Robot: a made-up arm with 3 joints.
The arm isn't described. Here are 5 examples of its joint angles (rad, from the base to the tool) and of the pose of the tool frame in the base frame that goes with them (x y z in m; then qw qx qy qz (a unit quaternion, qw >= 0)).
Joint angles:
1: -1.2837 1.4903 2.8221
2: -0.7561 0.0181 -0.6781
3: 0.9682 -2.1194 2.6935
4: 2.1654 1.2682 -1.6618
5: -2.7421 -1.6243 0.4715
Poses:
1: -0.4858 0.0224 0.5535 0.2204 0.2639 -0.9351 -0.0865
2: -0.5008 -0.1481 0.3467 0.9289 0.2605 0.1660 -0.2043
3: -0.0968 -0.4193 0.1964 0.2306 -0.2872 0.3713 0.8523
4: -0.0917 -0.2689 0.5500 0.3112 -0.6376 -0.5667 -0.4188
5: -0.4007 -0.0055 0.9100 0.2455 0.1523 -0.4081 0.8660
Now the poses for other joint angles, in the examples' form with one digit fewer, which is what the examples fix.
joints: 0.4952 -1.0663 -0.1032
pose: -0.238 -0.417 0.217 0.743 0.528 -0.395 -0.114
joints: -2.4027 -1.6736 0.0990
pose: -0.508 0.065 0.825 0.209 -0.145 -0.331 0.909
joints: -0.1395 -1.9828 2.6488
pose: -0.479 -0.179 0.091 0.254 0.185 0.250 0.916
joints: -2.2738 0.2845 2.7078
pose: -0.439 -0.084 0.720 0.418 -0.377 -0.538 -0.627
